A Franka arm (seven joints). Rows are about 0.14 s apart.
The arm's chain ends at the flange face. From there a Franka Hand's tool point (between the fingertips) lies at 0.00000 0.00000 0.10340 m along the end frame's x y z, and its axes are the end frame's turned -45 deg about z.
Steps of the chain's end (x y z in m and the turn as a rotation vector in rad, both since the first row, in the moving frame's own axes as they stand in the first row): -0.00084 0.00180 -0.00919 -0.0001 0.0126 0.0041; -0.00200 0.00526 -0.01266 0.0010 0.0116 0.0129; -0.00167 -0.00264 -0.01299 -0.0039 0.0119 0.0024; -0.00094 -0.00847 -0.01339 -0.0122 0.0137 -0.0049; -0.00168 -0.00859 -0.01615 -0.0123 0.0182 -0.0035; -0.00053 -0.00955 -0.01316 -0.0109 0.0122 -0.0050
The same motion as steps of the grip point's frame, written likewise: -0.00095 0.00161 -0.00920 -0.0090 0.0088 0.0041; -0.00422 0.00309 -0.01267 -0.0075 0.0089 0.0129; 0.00127 -0.00189 -0.01300 -0.0112 0.0057 0.0024; 0.00544 -0.00476 -0.01341 -0.0183 0.0011 -0.0049; 0.00532 -0.00503 -0.01617 -0.0216 0.0042 -0.0035; 0.00648 -0.00544 -0.01317 -0.0163 0.0009 -0.0050
